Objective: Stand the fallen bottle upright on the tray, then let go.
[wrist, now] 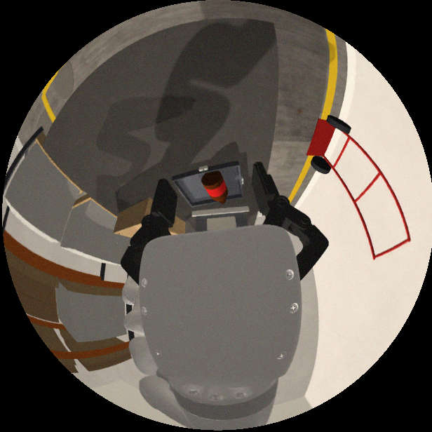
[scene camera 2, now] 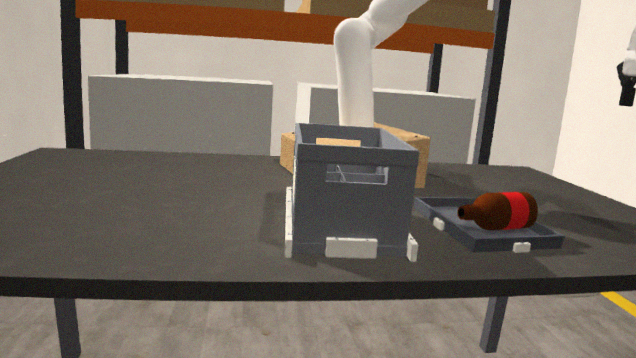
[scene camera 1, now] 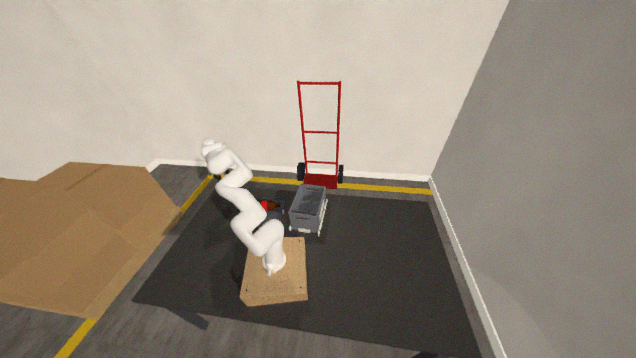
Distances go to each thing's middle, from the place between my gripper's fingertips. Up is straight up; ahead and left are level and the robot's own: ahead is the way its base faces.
Now: hand 8 cm past the brown bottle (scene camera 2: pixel 504 210), 28 cm to the left of it and 23 cm above it.
